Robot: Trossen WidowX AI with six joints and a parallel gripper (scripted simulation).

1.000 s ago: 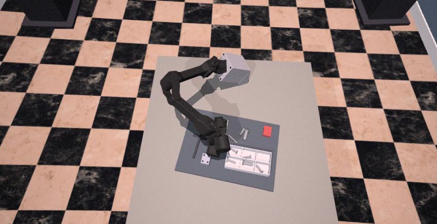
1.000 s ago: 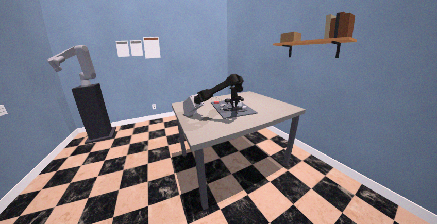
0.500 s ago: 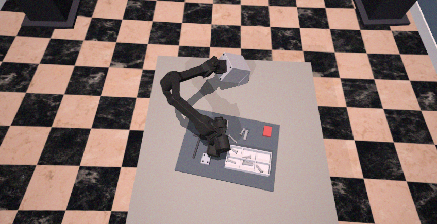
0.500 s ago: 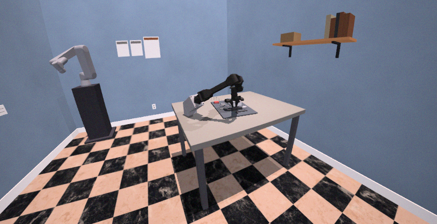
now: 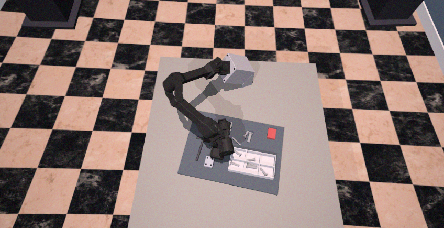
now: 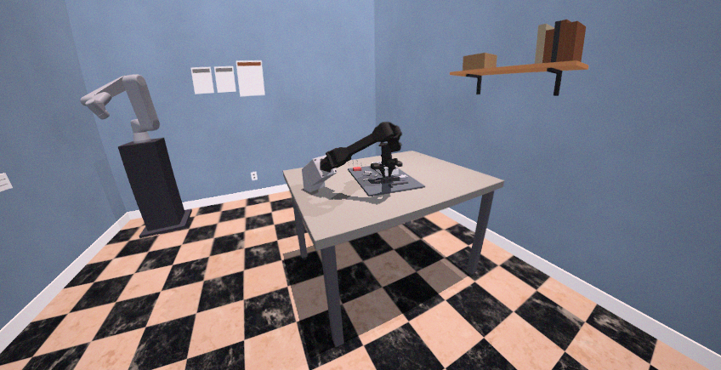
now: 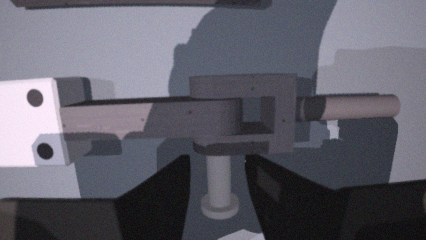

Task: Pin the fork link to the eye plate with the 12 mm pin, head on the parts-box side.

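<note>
The eye plate lies 3 cm to the right of my hand, 3 cm below it and 1 cm ahead of it. From my hand the other things lie so: dark fork link: 3 cm below, 3 cm behind, 2 cm to the right; pin: 9 cm to the left, 4 cm below, 2 cm behind; dark mat: 7 cm to the left, 5 cm below, 2 cm ahead.
</note>
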